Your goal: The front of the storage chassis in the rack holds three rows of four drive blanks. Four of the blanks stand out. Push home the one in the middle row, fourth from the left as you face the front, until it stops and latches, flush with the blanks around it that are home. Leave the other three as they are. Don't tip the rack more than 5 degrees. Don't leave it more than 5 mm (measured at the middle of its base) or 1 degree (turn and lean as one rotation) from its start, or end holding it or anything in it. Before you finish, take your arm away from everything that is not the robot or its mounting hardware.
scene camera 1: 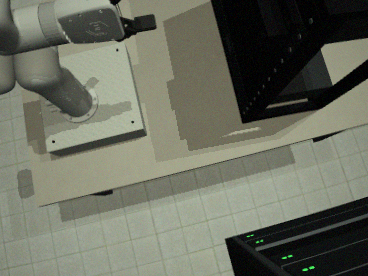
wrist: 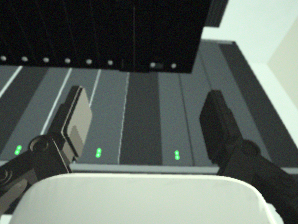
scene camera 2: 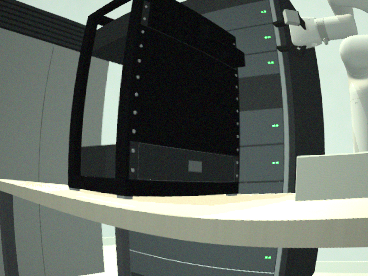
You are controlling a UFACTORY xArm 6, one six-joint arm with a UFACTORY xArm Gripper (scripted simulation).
Labels:
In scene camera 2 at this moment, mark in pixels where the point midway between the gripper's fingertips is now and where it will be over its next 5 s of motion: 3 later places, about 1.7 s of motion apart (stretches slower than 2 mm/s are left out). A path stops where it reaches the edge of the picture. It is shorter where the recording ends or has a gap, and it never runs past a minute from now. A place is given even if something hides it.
My gripper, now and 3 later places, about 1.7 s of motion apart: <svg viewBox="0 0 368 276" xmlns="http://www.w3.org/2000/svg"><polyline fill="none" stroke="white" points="275,36 252,37 251,46 236,50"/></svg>

